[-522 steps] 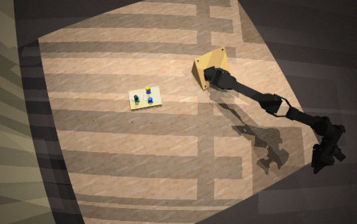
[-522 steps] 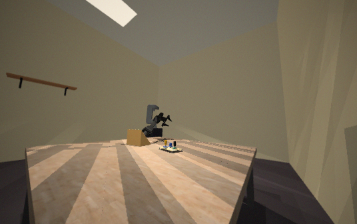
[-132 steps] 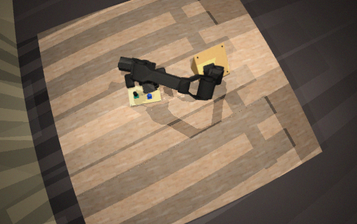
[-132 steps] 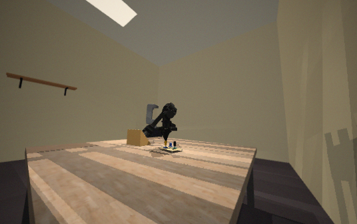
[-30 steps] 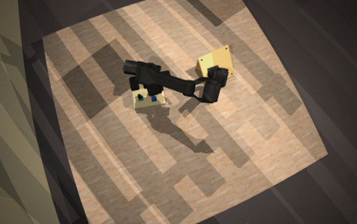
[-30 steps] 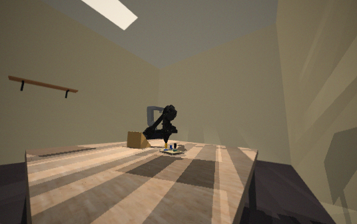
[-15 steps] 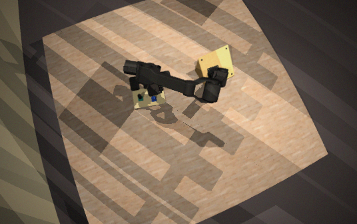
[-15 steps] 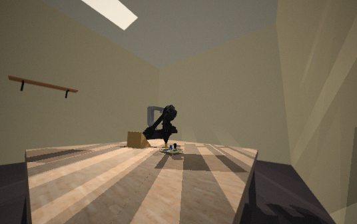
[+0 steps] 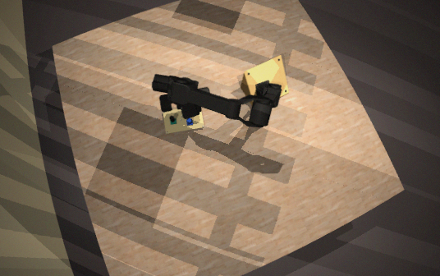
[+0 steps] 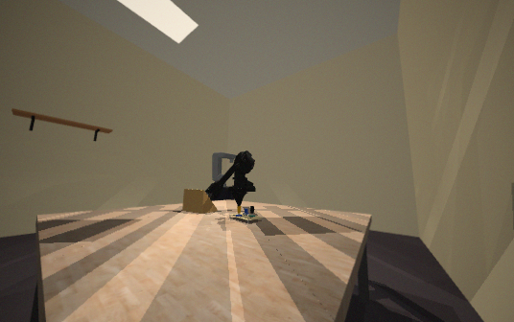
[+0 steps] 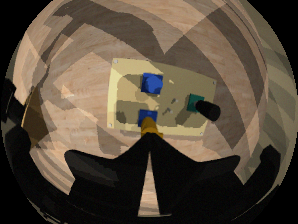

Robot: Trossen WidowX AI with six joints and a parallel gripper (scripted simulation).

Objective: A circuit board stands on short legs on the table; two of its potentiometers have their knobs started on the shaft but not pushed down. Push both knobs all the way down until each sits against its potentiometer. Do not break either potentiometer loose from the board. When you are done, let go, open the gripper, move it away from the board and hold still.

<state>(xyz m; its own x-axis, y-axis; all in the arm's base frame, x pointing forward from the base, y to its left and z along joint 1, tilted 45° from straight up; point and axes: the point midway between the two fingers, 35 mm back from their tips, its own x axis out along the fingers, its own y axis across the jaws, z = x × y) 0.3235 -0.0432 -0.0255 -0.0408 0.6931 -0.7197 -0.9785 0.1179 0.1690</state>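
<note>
My gripper tip is 1 cm above the yellow knob.
</note>
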